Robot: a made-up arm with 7 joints. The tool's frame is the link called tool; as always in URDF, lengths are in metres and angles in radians. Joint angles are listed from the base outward.
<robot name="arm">
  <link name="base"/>
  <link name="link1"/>
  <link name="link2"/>
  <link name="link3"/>
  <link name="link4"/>
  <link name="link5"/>
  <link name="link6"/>
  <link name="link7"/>
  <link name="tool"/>
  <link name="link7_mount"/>
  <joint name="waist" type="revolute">
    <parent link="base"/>
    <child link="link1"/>
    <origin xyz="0.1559 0.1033 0.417" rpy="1.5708 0 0"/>
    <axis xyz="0 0 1"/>
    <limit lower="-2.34" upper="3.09"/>
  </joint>
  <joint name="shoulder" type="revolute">
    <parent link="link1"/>
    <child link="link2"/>
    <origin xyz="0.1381 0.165 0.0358" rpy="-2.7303 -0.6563 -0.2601"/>
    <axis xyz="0 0 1"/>
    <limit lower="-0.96" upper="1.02"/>
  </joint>
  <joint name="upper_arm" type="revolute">
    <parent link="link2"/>
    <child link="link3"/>
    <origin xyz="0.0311 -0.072 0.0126" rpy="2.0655 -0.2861 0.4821"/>
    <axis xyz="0 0 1"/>
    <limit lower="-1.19" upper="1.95"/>
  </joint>
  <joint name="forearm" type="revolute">
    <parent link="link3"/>
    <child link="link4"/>
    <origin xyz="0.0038 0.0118 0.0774" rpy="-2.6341 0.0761 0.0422"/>
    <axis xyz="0 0 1"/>
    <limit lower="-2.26" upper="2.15"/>
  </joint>
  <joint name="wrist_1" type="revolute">
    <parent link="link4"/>
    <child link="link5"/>
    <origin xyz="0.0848 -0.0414 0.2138" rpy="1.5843 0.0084 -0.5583"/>
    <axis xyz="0 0 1"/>
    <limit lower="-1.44" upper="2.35"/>
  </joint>
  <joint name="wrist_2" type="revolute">
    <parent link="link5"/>
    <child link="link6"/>
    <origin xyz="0.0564 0.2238 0.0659" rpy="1.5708 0 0.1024"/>
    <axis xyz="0 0 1"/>
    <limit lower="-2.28" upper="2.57"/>
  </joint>
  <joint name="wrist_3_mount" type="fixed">
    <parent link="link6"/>
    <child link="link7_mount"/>
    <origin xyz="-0.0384 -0.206 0.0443" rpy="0 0 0"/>
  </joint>
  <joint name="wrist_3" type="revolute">
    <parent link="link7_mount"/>
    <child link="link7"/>
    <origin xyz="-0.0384 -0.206 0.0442" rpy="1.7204 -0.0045 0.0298"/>
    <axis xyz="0 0 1"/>
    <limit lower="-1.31" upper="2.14"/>
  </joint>
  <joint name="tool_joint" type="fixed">
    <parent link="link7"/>
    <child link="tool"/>
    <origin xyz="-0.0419 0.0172 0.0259" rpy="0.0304 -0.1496 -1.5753"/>
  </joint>
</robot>
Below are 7 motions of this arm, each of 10 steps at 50 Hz.
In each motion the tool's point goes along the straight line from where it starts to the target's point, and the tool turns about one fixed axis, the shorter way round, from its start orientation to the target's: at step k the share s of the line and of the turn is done. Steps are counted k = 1, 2, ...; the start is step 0. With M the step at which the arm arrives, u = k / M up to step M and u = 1 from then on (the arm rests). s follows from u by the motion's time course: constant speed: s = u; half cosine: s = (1 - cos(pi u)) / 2; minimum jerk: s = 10 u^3 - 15 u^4 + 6 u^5.
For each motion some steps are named. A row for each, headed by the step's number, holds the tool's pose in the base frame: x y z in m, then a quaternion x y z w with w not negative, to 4 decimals.
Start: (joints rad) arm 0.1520 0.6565 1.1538 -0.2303 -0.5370 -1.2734 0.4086
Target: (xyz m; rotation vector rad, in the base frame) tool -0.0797 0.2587 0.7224 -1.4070 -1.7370 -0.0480
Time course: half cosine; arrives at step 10
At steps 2, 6, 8, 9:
2: -0.0474 0.2940 0.7220 -0.5920 -0.6745 -0.0247 0.4404
6: -0.0674 0.2722 0.7222 -0.5759 -0.6895 -0.0214 0.4387
8: -0.0763 0.2624 0.7224 -0.5687 -0.6961 -0.0199 0.4379
9: -0.0788 0.2597 0.7224 -0.5666 -0.6979 -0.0195 0.4376

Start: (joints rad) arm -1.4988 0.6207 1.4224 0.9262 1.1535 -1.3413 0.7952
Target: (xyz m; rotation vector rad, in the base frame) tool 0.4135 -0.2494 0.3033 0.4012 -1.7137 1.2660
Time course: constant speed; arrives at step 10
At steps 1, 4, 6, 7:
1: 0.3708 -0.2399 0.2836 0.1224 -0.7711 0.4563 0.4268
4: 0.3850 -0.2431 0.2902 0.1363 -0.7480 0.4769 0.4411
6: 0.3945 -0.2452 0.2946 0.1455 -0.7319 0.4903 0.4502
7: 0.3993 -0.2462 0.2967 0.1500 -0.7238 0.4968 0.4547

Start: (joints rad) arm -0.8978 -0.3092 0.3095 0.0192 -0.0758 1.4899 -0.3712
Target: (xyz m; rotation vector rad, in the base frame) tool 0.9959 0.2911 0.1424 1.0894 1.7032 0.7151
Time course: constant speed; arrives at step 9
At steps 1, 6, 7, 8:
1: 0.9649 0.3223 0.1136 0.4136 0.7385 0.2850 0.4499
6: 0.9843 0.3028 0.1316 0.4341 0.7132 0.2900 0.4677
7: 0.9881 0.2989 0.1352 0.4382 0.7080 0.2910 0.4712
8: 0.9920 0.2950 0.1388 0.4422 0.7028 0.2919 0.4747

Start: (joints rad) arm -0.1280 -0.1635 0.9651 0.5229 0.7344 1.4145 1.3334
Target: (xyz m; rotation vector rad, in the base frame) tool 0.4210 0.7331 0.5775 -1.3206 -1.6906 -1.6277
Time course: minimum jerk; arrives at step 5
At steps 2, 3, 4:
2: 0.4255 0.7337 0.5804 -0.4857 -0.6042 -0.5891 0.2279
3: 0.4231 0.7334 0.5789 -0.4817 -0.6084 -0.5892 0.2250
4: 0.4214 0.7332 0.5777 -0.4788 -0.6114 -0.5893 0.2229

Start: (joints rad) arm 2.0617 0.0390 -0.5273 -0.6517 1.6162 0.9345 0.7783
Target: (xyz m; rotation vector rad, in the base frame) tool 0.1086 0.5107 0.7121 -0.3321 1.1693 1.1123
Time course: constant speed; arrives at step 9
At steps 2, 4, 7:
2: 0.1241 0.4735 0.7244 -0.1019 0.5061 0.4899 0.7025
4: 0.1197 0.4841 0.7209 -0.1151 0.5104 0.4916 0.6961
7: 0.1130 0.5001 0.7156 -0.1348 0.5167 0.4939 0.6862

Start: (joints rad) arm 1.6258 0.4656 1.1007 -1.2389 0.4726 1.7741 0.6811
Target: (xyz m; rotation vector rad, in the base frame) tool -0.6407 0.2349 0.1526 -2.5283 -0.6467 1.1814
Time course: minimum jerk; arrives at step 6
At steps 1, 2, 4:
1: -0.6512 0.2183 0.1683 -0.8596 -0.2510 0.4224 0.1404
2: -0.6493 0.2213 0.1654 -0.8623 -0.2461 0.4199 0.1400
4: -0.6430 0.2313 0.1560 -0.8711 -0.2296 0.4115 0.1386

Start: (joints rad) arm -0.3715 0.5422 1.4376 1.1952 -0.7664 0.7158 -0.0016
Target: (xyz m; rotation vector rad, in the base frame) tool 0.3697 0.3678 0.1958 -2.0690 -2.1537 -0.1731
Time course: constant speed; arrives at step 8
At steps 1, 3, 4, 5, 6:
1: 0.4270 0.3738 0.2014 -0.7349 -0.6697 -0.0910 0.0558
3: 0.4106 0.3721 0.1998 -0.7224 -0.6839 -0.0816 0.0613
4: 0.4024 0.3712 0.1990 -0.7160 -0.6909 -0.0768 0.0640
5: 0.3943 0.3704 0.1982 -0.7096 -0.6978 -0.0720 0.0668
6: 0.3861 0.3695 0.1974 -0.7030 -0.7046 -0.0673 0.0695

